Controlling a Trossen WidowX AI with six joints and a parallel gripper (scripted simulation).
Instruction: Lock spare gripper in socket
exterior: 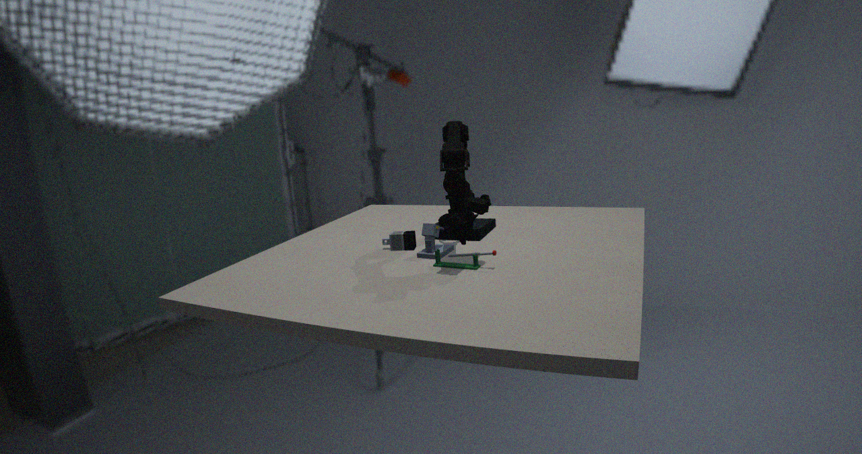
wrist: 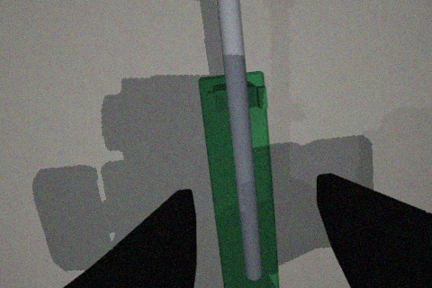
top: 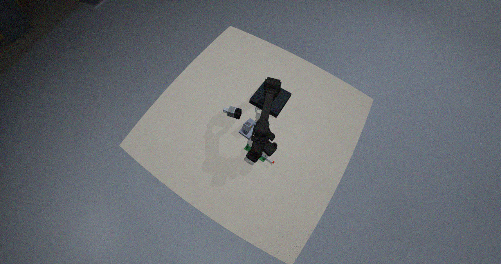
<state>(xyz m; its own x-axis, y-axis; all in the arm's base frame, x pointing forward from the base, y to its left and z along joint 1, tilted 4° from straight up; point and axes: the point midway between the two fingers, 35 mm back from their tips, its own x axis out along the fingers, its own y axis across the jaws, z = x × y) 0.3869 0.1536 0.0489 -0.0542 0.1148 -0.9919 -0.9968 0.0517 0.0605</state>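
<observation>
My gripper tip is now 40 mm to the left of the green rack and 50 mm above it. The rest, counted from my gripper tip: grey mount (100 mm behind, 150 mm to the right, 20 mm below); then spare gripper (140 mm behind, 300 mm to the right, 50 mm below).
</observation>
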